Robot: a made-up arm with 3 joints.
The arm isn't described. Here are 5 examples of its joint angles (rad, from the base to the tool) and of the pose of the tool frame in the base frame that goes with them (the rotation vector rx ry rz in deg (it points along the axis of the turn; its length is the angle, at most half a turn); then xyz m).
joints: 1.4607 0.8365 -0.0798
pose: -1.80 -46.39 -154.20 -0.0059 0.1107 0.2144
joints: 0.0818 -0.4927 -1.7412
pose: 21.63 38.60 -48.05 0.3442 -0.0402 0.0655
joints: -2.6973 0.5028 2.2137
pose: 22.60 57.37 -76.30 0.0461 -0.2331 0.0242
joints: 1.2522 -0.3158 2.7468
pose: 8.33 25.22 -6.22 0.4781 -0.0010 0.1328
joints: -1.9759 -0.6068 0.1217
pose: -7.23 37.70 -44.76 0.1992 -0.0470 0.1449
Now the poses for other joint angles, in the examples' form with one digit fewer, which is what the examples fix.
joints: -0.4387 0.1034 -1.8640
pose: 1.4 18.4 10.3 0.377 0.236 0.187
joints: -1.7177 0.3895 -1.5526
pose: 6.5 2.4 76.5 0.086 0.329 0.275
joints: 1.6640 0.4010 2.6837
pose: -16.2 45.3 -0.9 0.475 0.034 0.038
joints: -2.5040 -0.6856 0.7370
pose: -10.9 25.5 -53.0 0.168 -0.111 0.204
